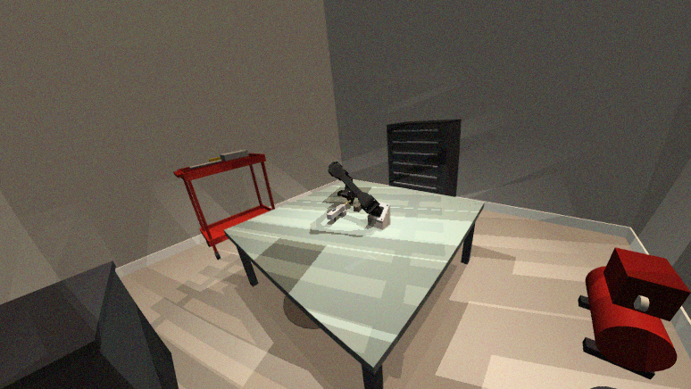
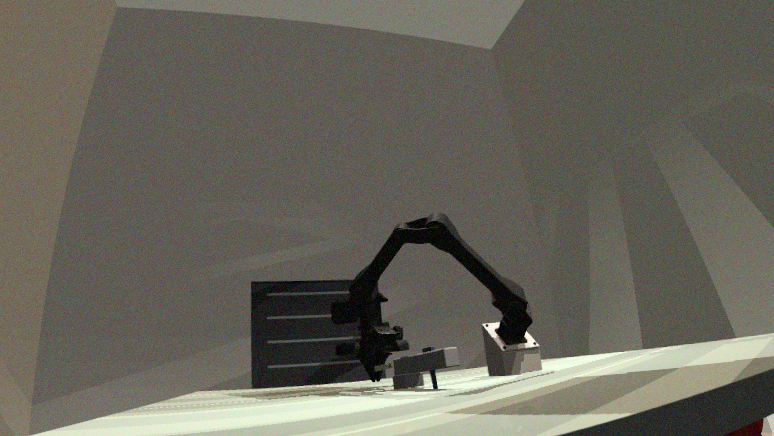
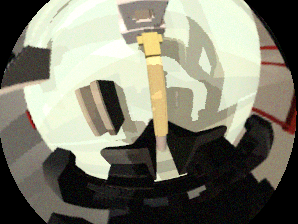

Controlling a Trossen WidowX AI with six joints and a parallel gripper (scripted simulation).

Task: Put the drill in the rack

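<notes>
The drill is 1 cm behind my gripper tip, 4 cm to the left of it and 4 cm above it. Round my gripper tip: blue key: 5 cm behind, 23 cm to the left, 4 cm above; rack: 8 cm behind, 2 cm to the left; grey fixture block: 5 cm behind, 20 cm to the left, 3 cm above.
</notes>
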